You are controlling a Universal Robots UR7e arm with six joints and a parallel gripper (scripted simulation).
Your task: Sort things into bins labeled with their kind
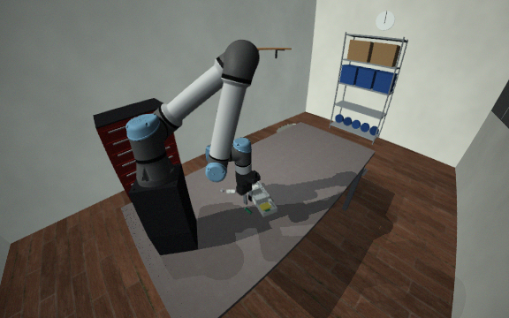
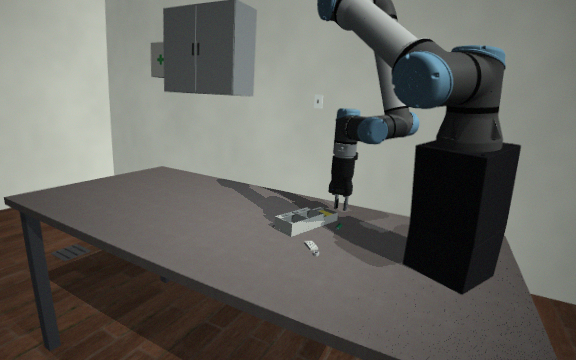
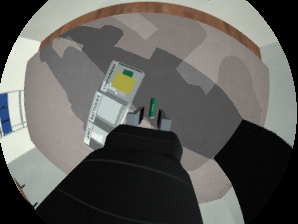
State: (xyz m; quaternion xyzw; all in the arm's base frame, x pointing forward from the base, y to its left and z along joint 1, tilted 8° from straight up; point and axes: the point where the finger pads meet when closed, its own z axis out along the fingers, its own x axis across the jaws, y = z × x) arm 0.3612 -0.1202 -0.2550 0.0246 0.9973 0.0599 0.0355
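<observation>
Right now my hand is 9 cm above the slim green thing. The rest, counted from my hand: yellow block (7 cm ahead, 6 cm to the right, 7 cm below).
</observation>
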